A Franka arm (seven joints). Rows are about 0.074 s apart.
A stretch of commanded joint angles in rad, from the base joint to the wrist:
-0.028, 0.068, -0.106, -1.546, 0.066, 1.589, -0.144
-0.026, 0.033, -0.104, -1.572, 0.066, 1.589, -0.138
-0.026, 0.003, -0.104, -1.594, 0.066, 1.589, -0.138
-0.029, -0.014, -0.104, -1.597, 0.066, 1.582, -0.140
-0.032, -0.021, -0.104, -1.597, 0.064, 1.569, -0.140
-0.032, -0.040, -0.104, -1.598, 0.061, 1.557, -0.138
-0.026, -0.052, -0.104, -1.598, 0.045, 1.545, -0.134
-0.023, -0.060, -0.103, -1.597, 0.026, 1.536, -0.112
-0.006, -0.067, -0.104, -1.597, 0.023, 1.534, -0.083
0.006, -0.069, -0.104, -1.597, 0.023, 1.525, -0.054
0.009, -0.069, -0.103, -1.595, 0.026, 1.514, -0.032
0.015, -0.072, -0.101, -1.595, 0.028, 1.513, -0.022
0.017, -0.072, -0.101, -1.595, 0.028, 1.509, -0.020
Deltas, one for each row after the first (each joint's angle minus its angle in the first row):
0.002, -0.035, 0.002, -0.026, 0.000, 0.000, 0.006
0.002, -0.065, 0.002, -0.048, 0.000, 0.000, 0.006
-0.001, -0.082, 0.002, -0.051, 0.000, -0.007, 0.004
-0.004, -0.089, 0.002, -0.051, -0.002, -0.020, 0.004
-0.004, -0.108, 0.002, -0.052, -0.005, -0.032, 0.006
0.002, -0.120, 0.002, -0.052, -0.021, -0.044, 0.010
0.005, -0.128, 0.003, -0.051, -0.040, -0.053, 0.032
0.022, -0.135, 0.002, -0.051, -0.043, -0.055, 0.061
0.034, -0.137, 0.002, -0.051, -0.043, -0.064, 0.090
0.037, -0.137, 0.003, -0.049, -0.040, -0.075, 0.112
0.043, -0.140, 0.005, -0.049, -0.038, -0.076, 0.122
0.045, -0.140, 0.005, -0.049, -0.038, -0.080, 0.124

